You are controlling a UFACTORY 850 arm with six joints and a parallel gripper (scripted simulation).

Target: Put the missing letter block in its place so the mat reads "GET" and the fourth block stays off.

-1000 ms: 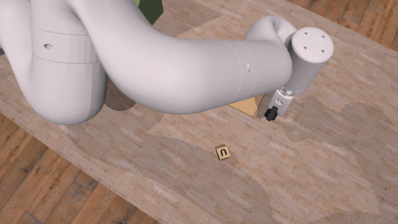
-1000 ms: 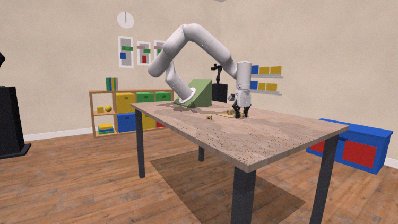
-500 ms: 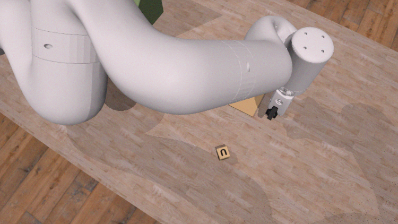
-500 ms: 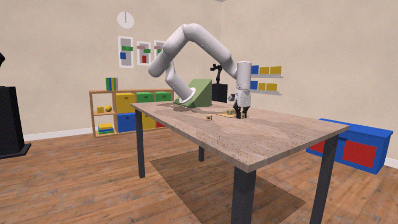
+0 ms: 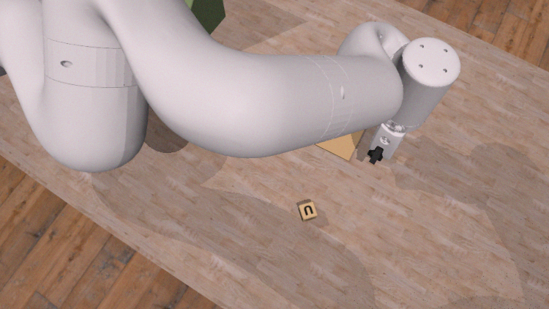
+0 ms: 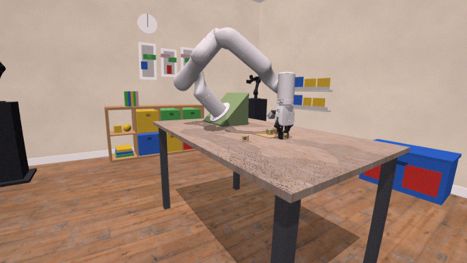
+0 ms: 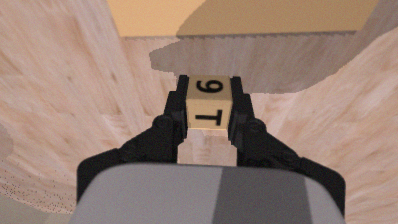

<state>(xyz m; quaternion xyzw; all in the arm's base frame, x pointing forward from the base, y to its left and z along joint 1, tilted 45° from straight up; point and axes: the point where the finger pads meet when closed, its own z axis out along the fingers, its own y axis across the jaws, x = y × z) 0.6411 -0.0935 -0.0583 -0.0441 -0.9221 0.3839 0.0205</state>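
My hand is 10 mm above the block. The rest, counted from my hand: tan mat 120 mm behind, 20 mm to the left, 20 mm below.
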